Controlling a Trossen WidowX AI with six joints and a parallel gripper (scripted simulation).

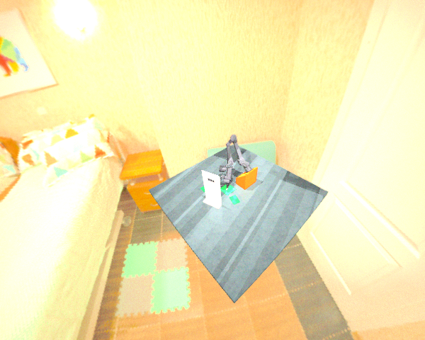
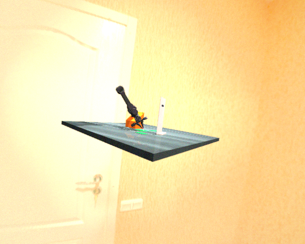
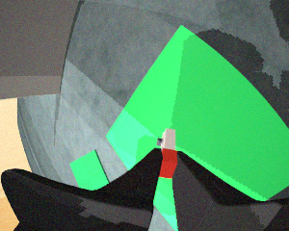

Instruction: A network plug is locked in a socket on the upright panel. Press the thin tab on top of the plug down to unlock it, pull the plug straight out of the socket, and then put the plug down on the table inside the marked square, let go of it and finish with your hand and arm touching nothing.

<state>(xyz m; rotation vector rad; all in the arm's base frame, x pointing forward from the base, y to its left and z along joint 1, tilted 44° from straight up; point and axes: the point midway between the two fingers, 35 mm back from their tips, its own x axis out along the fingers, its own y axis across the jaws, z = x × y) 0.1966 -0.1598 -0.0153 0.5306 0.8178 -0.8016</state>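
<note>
Right now the network plug is right at my gripper tip. Also, from my gripper tip: white upright panel (210 mm ahead, 10 mm to the left, 150 mm above); then bright green square (10 mm behind, 20 mm below).
</note>
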